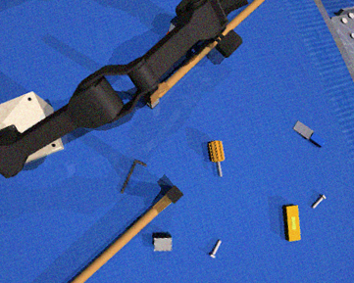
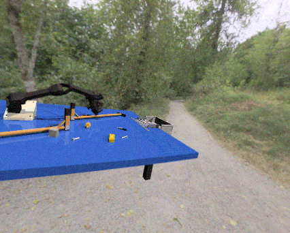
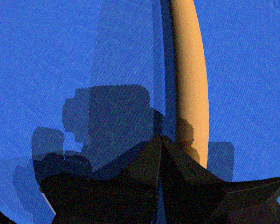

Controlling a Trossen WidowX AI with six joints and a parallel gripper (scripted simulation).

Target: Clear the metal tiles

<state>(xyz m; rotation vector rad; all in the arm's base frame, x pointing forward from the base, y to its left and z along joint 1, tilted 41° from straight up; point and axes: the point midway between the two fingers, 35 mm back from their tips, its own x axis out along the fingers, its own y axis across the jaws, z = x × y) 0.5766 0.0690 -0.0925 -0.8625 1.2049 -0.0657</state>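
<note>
Right now my gripper tip is 30 mm short of the long scraper, 10 mm to the left of it and 50 mm below it. From my gripper tip the other things lie so: grey-blue block: 140 mm ahead, 360 mm to the right; then red-handled tool: 110 mm behind, 40 mm to the left, 10 mm below; then orange-handled tool: 120 mm behind, 320 mm to the right, 10 mm above.
</note>
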